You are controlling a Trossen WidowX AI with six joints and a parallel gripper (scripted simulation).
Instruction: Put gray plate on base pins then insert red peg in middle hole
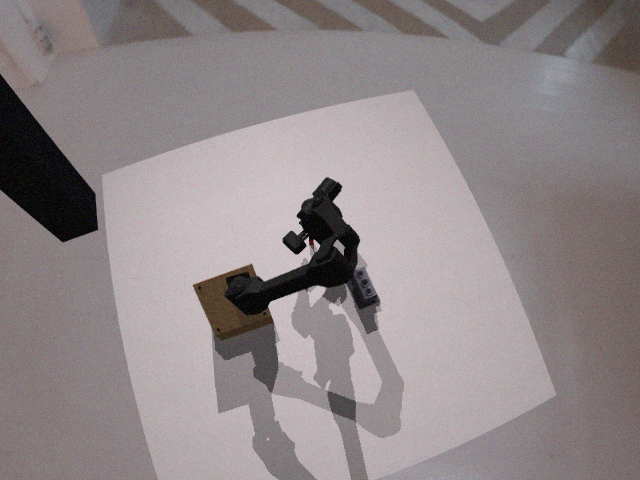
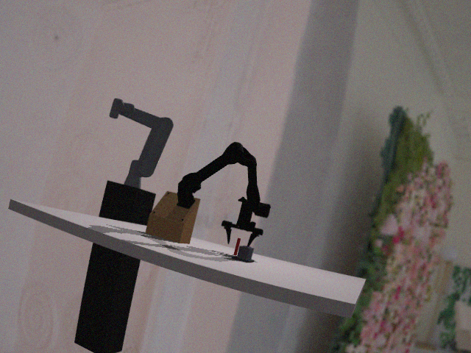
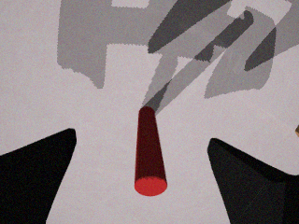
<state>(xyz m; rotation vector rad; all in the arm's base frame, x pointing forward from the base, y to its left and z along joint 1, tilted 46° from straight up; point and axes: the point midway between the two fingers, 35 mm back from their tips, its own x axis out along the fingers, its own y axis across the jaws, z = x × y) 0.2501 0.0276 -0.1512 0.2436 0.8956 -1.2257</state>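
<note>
Now: the red peg right at my gripper tip. Also, from my gripper tip: dark base: 19 cm to the right, 10 cm ahead, 3 cm below; then gray plate: 19 cm to the right, 10 cm ahead.
</note>
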